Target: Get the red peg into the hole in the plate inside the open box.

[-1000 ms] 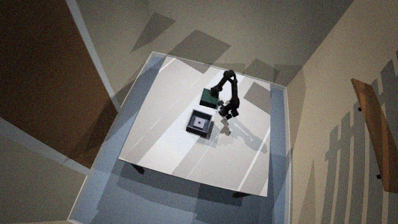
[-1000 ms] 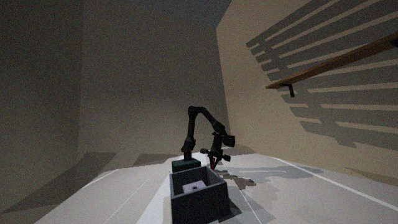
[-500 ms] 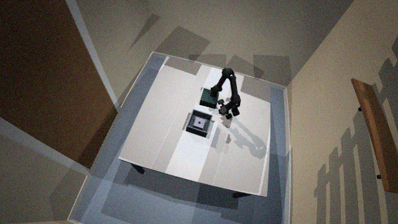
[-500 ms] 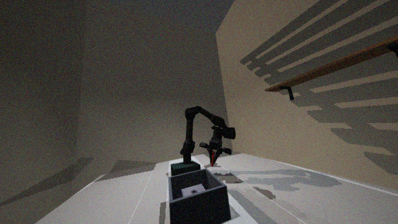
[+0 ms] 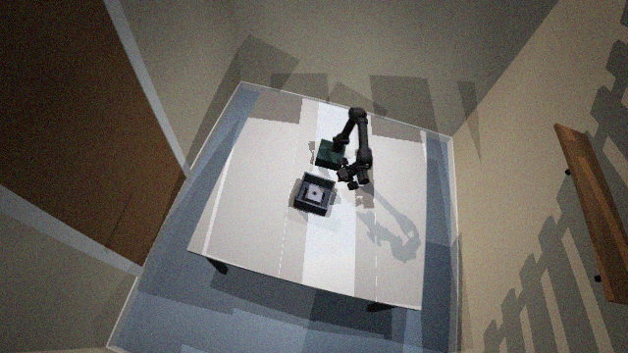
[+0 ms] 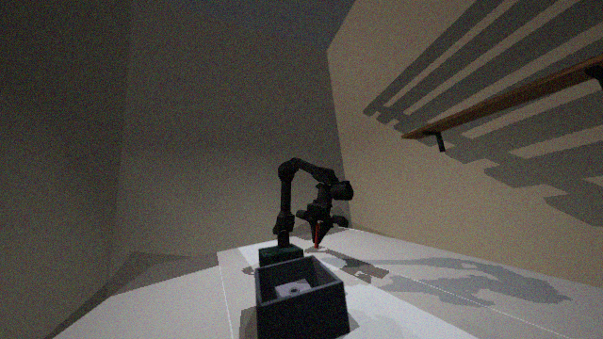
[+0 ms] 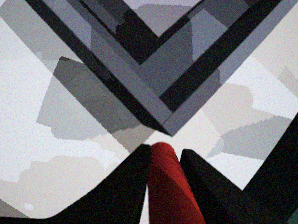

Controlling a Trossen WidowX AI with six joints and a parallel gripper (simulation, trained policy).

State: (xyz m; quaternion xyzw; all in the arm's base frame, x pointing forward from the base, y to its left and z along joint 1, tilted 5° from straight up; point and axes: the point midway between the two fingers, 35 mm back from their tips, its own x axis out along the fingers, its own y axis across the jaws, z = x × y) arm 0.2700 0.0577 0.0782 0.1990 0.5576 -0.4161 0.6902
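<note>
Now: the red peg 10 mm to the left of my gripper tip and 20 mm above it. The rest, counted from my gripper tip: dark box 80 mm ahead, 110 mm to the right, 110 mm below; grey plate 80 mm ahead, 110 mm to the right, 90 mm below.
</note>
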